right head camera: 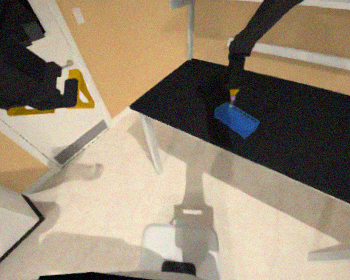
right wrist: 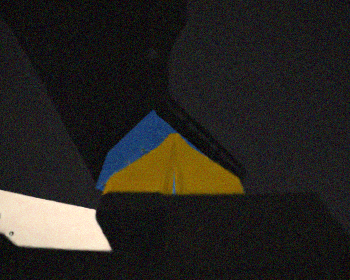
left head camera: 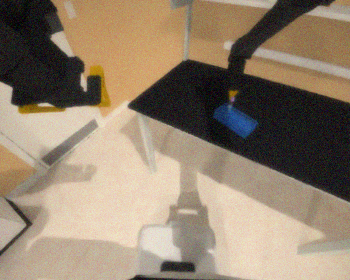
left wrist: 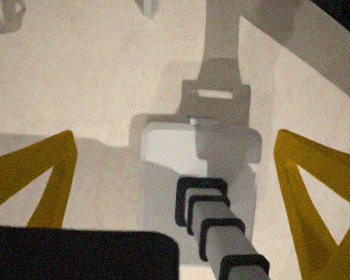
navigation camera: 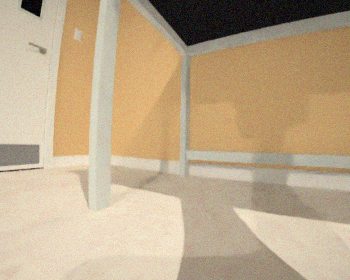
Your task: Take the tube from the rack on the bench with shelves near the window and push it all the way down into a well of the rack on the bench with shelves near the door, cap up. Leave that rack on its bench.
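Places are measured from the left arm's base along level axes (x ahead, y left, z up), in centimetres.
Pixels of known places: left gripper, between the fingertips: [right head camera: 73, 107] [left head camera: 86, 105] [left wrist: 175, 141]; right gripper, between the fingertips: [right wrist: 174, 140] [left head camera: 230, 99].
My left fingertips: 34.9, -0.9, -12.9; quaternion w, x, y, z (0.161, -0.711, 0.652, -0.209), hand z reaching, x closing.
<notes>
Behind a point stands the place of what it marks, as x, y, z.
The blue rack [left head camera: 240, 123] {66.2, -51.5, -46.6} [right head camera: 240, 122] {66.3, -51.0, -46.4} [right wrist: 141, 135] {78.4, -44.8, -46.1} lies on the black bench top [left head camera: 300, 137] {60.6, -82.0, -49.6} [right head camera: 300, 137] {60.4, -78.9, -49.6}. A tube [left head camera: 231, 101] {75.2, -46.9, -40.0} [right head camera: 232, 99] {74.7, -46.8, -39.1} stands in the rack near its upper left end, with its purple cap up. My right gripper [left head camera: 233, 93] [right head camera: 234, 92] {80.2, -48.0, -42.6} [right wrist: 174, 140] {80.2, -48.0, -42.6} is shut and empty, its yellow fingertips directly above the cap, touching or nearly touching it. In the right wrist view the fingers hide the tube and part of the rack. My left gripper [left head camera: 64, 107] [right head camera: 55, 108] [left wrist: 175, 141] {34.9, -0.9, -12.9} is wide open and empty, out over the floor left of the bench.
A white door [right head camera: 30, 135] {88.0, 116.4, -87.3} [navigation camera: 22, 90] {135.8, 89.9, -83.3} stands at the left. Pale bench legs [left head camera: 147, 145] {82.4, 3.2, -88.7} [right head camera: 152, 145] {82.8, 2.5, -89.3} [navigation camera: 102, 110] {83.5, 1.9, -108.8} and a rear post [left head camera: 187, 32] {144.3, -25.5, -28.6} [right head camera: 191, 32] {145.3, -26.2, -29.3} bound the bench. A pale box-like piece with a dark edge [left head camera: 10, 225] {25.5, 102.7, -117.9} [right head camera: 17, 220] {23.7, 103.7, -113.3} shows at the lower left.
</notes>
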